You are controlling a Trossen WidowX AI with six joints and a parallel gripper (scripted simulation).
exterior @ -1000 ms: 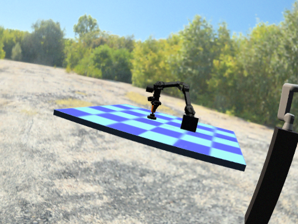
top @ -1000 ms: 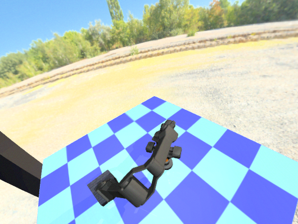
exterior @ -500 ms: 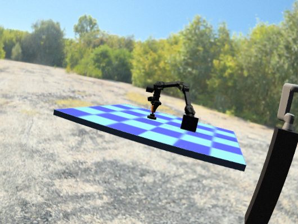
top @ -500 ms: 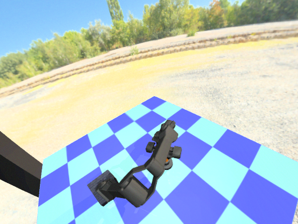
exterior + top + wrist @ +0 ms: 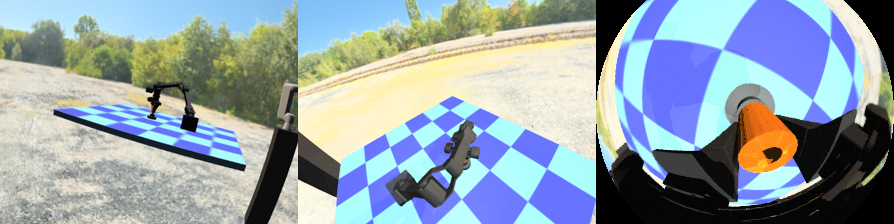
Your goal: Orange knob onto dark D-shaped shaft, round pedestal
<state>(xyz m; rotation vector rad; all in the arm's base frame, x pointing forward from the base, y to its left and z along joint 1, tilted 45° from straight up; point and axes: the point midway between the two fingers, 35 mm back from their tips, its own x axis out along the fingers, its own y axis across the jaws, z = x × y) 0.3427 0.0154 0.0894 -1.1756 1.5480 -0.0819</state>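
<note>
My gripper tip is now 30 mm above the pedestal. From my gripper tip the other things lie so: orange knob (20 mm above).
</note>
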